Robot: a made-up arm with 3 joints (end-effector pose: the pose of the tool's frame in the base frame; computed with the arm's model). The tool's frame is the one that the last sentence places. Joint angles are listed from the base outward.
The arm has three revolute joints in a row. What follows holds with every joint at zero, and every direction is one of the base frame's.
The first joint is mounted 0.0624 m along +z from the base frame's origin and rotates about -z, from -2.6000 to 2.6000 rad.
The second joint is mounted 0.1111 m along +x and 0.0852 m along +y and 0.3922 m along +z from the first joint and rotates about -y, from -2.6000 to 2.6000 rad.
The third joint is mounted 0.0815 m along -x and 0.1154 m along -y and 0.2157 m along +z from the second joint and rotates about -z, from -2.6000 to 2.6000 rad.
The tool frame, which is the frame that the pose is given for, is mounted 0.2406 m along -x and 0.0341 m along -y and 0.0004 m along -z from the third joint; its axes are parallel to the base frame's.
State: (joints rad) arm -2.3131 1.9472 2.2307
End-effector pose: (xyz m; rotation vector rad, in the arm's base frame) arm -0.0633 -0.1985 0.4118 1.4882 1.2563 0.0546
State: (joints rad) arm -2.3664 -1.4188 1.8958
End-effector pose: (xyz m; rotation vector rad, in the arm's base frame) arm -0.3734 0.0737 0.5238 -1.2114 -0.7600 0.3884
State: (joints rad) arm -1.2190 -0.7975 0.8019
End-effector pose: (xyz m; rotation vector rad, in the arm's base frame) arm -0.0861 0.1107 0.8006 -0.6802 0.4268 0.3946
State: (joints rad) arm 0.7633 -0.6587 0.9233
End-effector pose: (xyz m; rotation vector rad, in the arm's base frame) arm 0.1280 0.0728 0.7802 -0.0592 0.7385 -1.6189
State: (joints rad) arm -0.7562 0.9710 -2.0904
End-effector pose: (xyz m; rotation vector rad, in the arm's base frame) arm 0.1317 -0.1811 0.6319 -0.8389 -1.0652 2.5419
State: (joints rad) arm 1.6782 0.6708 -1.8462
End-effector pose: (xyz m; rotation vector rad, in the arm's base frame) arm -0.2500 0.0366 0.6337 -0.6593 0.1278 0.1616
